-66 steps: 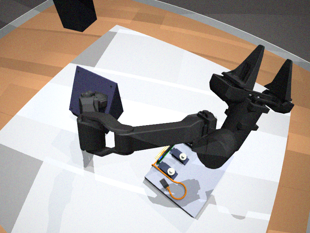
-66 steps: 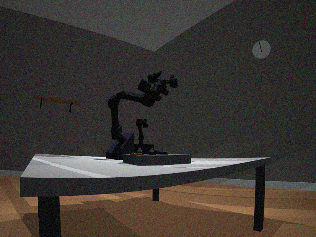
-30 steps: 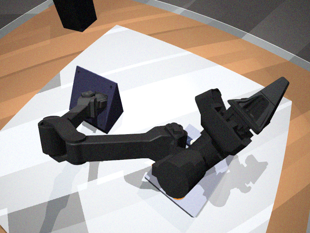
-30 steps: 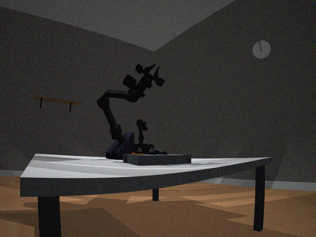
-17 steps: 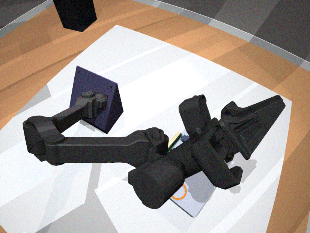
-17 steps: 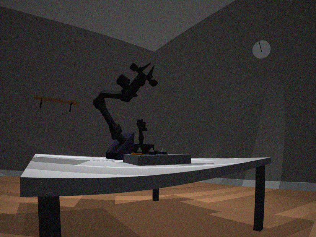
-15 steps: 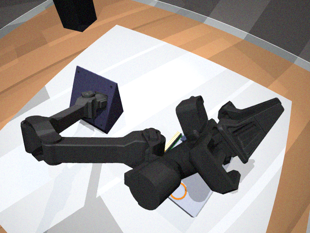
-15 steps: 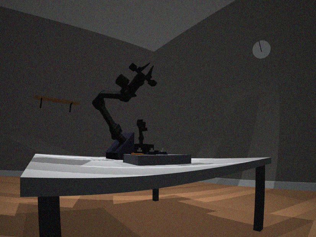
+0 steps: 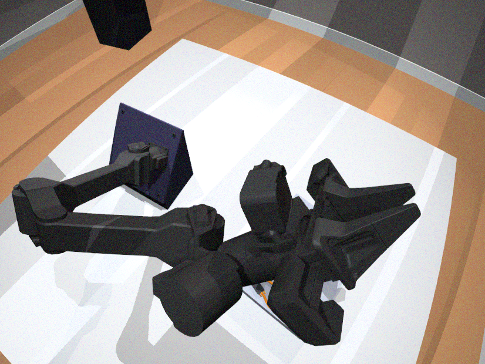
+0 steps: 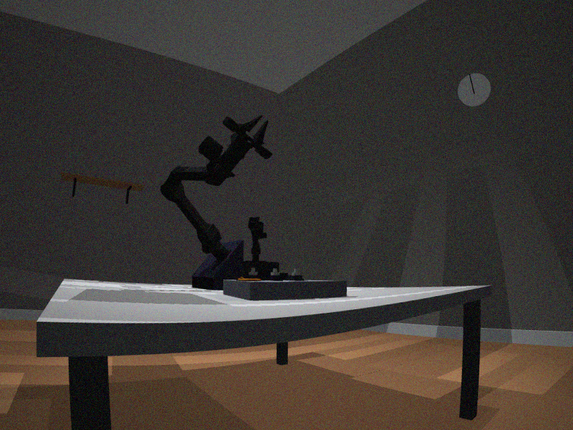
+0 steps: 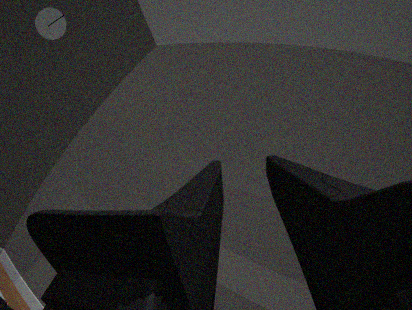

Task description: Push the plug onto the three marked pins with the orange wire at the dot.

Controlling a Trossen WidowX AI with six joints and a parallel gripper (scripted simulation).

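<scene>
My gripper tip is 48 cm above the blue mark, 13 cm past it and 5 cm to the right of it. From my gripper tip the other things lie so: printed holder: 53 cm below, 7 cm to the left, 4 cm ahead; servo: 51 cm below, 10 cm to the left, 6 cm behind.
</scene>
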